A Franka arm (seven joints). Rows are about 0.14 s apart.
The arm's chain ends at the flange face. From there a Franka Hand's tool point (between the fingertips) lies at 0.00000 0.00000 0.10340 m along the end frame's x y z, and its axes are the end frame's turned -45 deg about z.
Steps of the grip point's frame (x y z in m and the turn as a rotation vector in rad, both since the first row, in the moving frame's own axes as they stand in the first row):
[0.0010, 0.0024, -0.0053, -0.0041, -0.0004, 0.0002]
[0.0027, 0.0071, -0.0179, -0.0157, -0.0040, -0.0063]
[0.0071, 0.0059, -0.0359, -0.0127, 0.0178, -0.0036]
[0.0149, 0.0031, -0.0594, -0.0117, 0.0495, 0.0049]
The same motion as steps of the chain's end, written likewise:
[0.0021, 0.0007, -0.0053, -0.0032, 0.0026, 0.0002]
[0.0061, 0.0017, -0.0179, -0.0139, 0.0083, -0.0063]
[0.0070, -0.0005, -0.0359, 0.0036, 0.0216, -0.0036]
[0.0082, -0.0056, -0.0593, 0.0267, 0.0433, 0.0049]

